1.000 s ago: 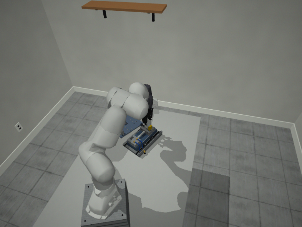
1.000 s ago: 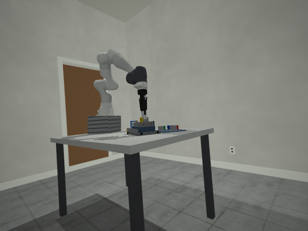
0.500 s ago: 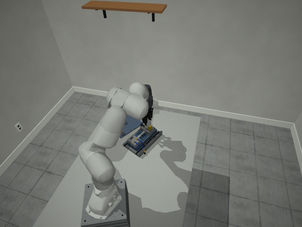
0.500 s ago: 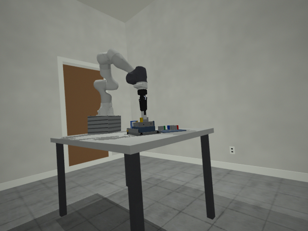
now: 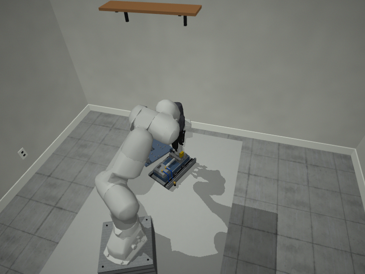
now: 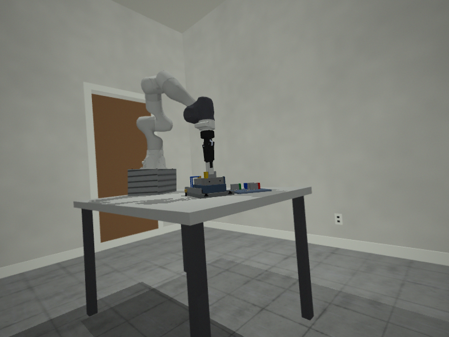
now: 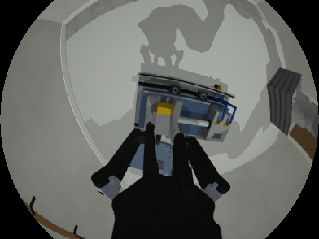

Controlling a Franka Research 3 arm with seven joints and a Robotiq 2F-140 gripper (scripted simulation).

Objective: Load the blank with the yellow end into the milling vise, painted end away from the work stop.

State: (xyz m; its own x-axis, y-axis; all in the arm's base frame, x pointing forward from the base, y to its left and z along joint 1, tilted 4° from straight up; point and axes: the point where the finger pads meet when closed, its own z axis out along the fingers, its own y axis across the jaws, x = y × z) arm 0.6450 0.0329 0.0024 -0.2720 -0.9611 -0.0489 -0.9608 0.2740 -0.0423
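Right now the yellow-ended blank is 40 mm below my hand. Also, from my hand: milling vise (110 mm below, 70 mm behind, 30 mm to the left); green-ended blank (240 mm to the left, 120 mm below, 70 mm behind); work stop rod (60 mm below, 50 mm to the left, 10 mm ahead).
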